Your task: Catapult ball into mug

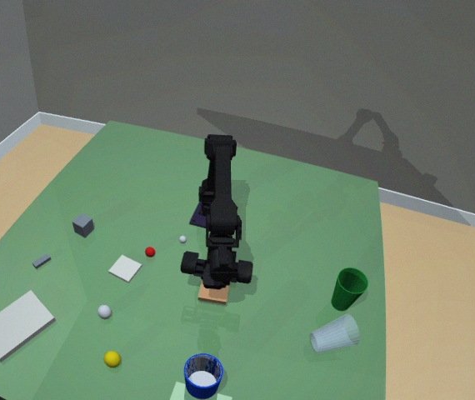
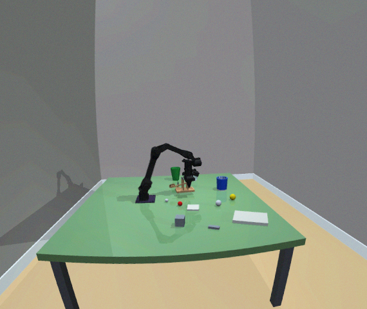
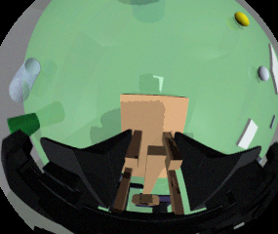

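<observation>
Now: gripper tip 230 mm to the left of the red ball, 70 mm past it and 40 mm above it. Also, from my gripper tip: white tile: 280 mm to the right, 50 mm below, 10 mm ahead; then small white ball: 170 mm behind, 160 mm to the right, 40 mm below; then wooden catapult: 70 mm behind, 20 mm above, 10 mm to the left.
</observation>
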